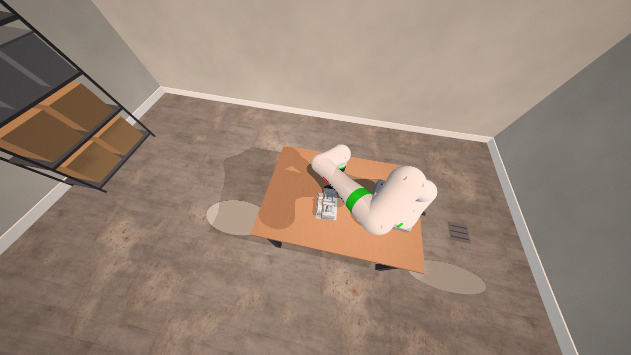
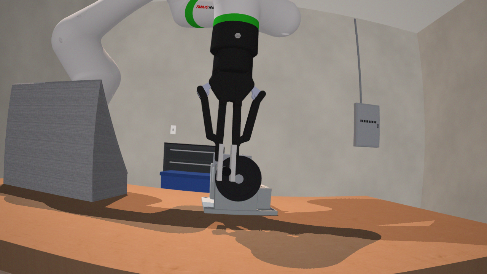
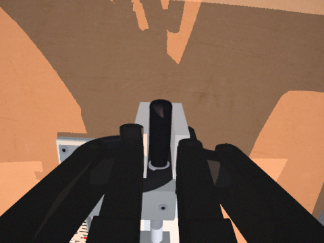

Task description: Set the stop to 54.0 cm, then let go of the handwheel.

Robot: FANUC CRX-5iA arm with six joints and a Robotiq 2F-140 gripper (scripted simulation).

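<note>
The black crank knob is 2 cm below my hand. The rest, counted from my hand: sliding stop block (15 cm to the left, 1 cm below); black handwheel (2 cm to the left, 2 cm below).
</note>
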